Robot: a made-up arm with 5 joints.
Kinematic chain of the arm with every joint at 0, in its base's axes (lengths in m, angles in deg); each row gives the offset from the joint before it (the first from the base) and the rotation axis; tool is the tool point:
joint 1: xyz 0 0 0.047 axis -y
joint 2: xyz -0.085 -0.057 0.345 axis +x
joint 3: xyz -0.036 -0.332 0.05 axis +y
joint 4: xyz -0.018 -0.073 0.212 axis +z
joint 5: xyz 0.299 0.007 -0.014 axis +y
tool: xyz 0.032 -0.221 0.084
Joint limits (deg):
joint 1: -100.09..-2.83
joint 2: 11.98..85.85
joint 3: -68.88..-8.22
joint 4: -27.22..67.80
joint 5: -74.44..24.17
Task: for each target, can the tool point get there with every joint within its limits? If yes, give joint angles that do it. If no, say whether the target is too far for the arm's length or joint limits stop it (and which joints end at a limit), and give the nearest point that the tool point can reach.
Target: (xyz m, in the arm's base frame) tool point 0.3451 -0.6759 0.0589
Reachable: yes | joints -80.44 47.03 -26.58 34.97 -37.62
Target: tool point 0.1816 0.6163 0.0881
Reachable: no: joint limits stop it (at a limit: joint 2, joint 3, joint 4, joint 5) | nearest point 0.6616 -0.2774 0.1967 | short by 1.020 m
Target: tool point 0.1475 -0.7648 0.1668
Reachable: yes | joints -35.16 49.54 -22.54 6.65 -19.19
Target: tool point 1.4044 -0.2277 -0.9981
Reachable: no: too far | nearest point 0.6579 -0.3864 -0.2287 | short by 1.084 m
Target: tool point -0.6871 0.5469 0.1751
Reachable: no: joint limits stop it (at a limit: joint 2, joint 3, joint 4, joint 5) | nearest point -0.4594 -0.3275 0.1327 | short by 0.905 m
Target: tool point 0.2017 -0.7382 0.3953
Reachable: yes | joints -30.65 38.71 -33.36 22.00 -27.98
